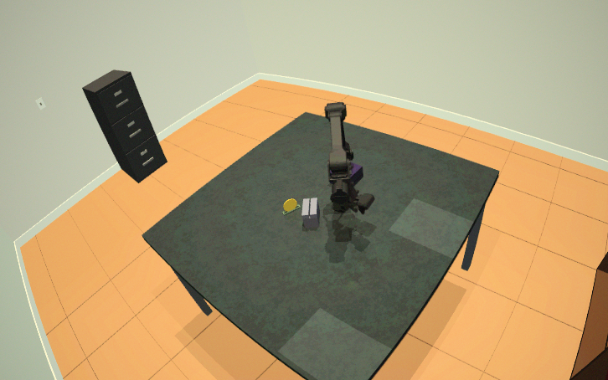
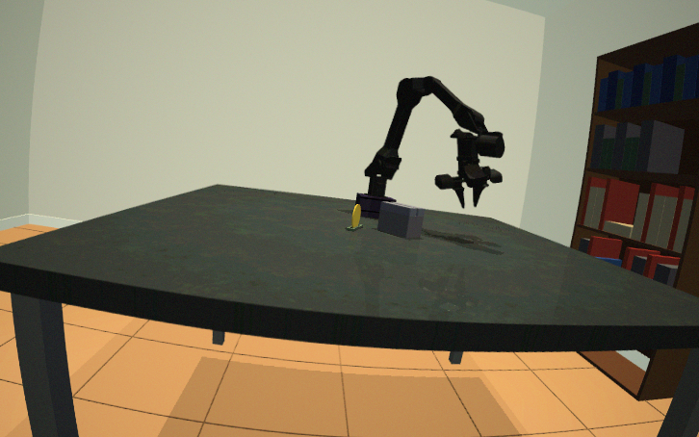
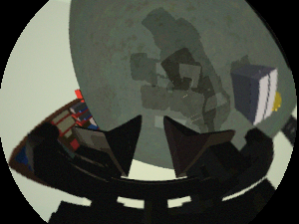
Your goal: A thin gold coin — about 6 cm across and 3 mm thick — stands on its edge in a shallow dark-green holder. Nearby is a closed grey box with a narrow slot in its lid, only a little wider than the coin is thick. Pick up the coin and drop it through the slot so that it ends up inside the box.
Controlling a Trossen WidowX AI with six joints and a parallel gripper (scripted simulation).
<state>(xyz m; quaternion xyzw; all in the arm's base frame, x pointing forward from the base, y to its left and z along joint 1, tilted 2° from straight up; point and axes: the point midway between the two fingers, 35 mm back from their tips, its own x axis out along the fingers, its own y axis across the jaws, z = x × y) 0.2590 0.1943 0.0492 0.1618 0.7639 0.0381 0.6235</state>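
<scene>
The gold coin lies 2 cm ahead of my gripper tip, 34 cm to the right of it and 5 cm below it.
</scene>
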